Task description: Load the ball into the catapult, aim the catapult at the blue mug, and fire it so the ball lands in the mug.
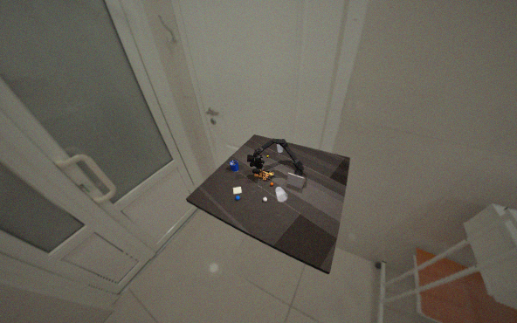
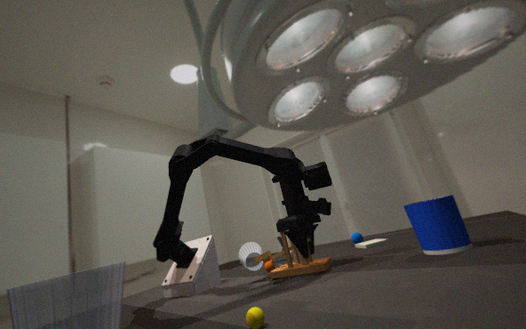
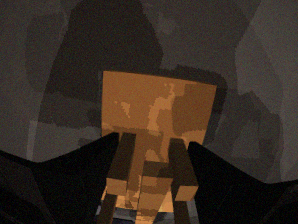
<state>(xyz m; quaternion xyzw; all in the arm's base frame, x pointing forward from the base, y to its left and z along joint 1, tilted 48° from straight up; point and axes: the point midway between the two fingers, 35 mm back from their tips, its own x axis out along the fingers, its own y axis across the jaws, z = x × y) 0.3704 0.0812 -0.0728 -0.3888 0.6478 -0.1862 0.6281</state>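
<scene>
The orange ball lies 18 cm behind my gripper tip, 5 cm to the left of it and 2 cm below it. Round my gripper tip: flat block (29 cm to the left, 5 cm ahead, 3 cm below); wooden catapult (7 cm behind, 2 cm above); blue mug (27 cm ahead, 7 cm to the left, 1 cm below).
</scene>
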